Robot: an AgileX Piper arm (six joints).
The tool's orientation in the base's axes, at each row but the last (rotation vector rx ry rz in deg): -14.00 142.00 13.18; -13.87 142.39 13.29; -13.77 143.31 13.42; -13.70 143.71 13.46
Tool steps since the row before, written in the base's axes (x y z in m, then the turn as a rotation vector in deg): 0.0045 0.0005 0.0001 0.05 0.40 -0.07; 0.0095 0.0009 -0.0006 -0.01 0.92 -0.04; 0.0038 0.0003 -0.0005 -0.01 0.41 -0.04; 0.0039 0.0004 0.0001 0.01 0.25 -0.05
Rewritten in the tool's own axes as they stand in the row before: -0.0037 -0.0005 0.0026 -0.04 0.37 0.17; -0.0072 -0.0014 0.0061 -0.08 0.89 0.23; -0.0028 -0.0006 0.0026 -0.02 0.39 0.12; -0.0032 -0.0005 0.0022 -0.01 0.23 0.10
